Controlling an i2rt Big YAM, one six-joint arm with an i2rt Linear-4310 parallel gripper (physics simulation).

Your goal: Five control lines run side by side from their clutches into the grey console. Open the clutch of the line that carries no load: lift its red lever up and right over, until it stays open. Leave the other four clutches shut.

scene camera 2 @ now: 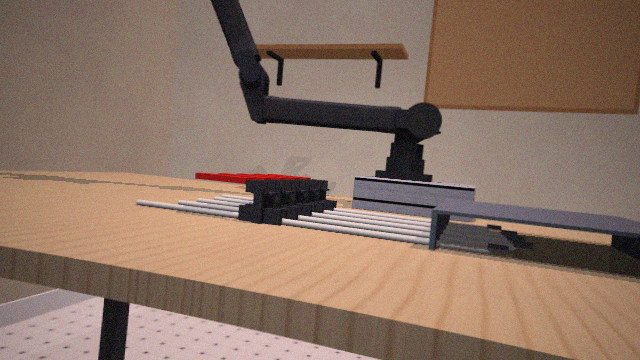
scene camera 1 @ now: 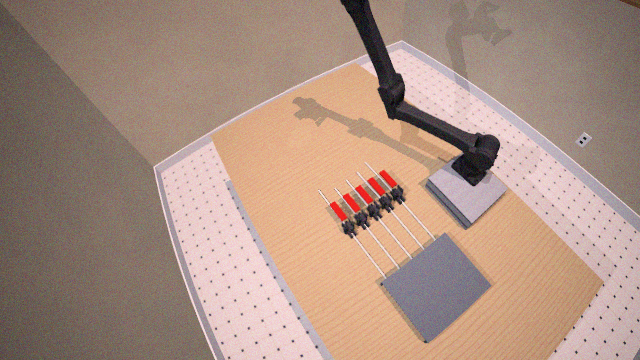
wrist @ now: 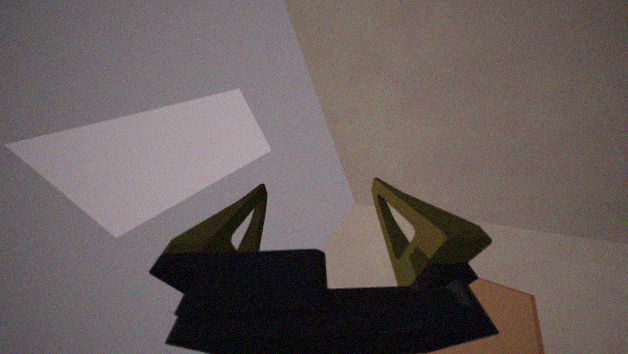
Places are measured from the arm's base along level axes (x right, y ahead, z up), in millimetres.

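Where they show: gripper, fingertip midpoint: (wrist: 318, 186); arm's base, origin of the base link: (scene camera 2: 403, 179) (scene camera 1: 468, 170).
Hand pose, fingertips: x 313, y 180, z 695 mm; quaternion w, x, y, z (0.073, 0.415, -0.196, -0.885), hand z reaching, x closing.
Observation:
Each offset is from my fingertips to the centre of the thing. "spot": to the spot under its first point. Level surfaces: height alone.
Several red levers @(dz -732, dx -145, dy +193 mm) (scene camera 1: 364, 194) @(spot: dz -705, dx -141, dy +258 mm) (scene camera 2: 250, 177) lie flat, side by side, on their black clutches (scene camera 1: 374, 210) (scene camera 2: 285, 200); all look shut. Thin white control lines @(spot: dz -753, dx -305, dy +310 mm) (scene camera 1: 369, 256) (scene camera 2: 350, 231) run from the clutches into the grey console @(dz -738, dx -525, dy +210 mm) (scene camera 1: 437, 287) (scene camera 2: 530, 215). Under the console's top in scene camera 2, small dark end pieces show; I cannot tell which line each belongs to or which carries no load. My gripper (wrist: 318, 186) is open and empty, with olive fingers wide apart, pointing up at the wall and ceiling. It is out of both scene views, above their top edges, well away from the levers.
My arm (scene camera 1: 432, 125) (scene camera 2: 330, 114) rises from a grey base block (scene camera 1: 467, 195) (scene camera 2: 412, 194) beside the levers and console, on the wooden table @(dz -760 mm) (scene camera 1: 310, 280) (scene camera 2: 225, 255). A wall shelf (scene camera 2: 332, 51) and a brown board (scene camera 2: 535, 55) are behind.

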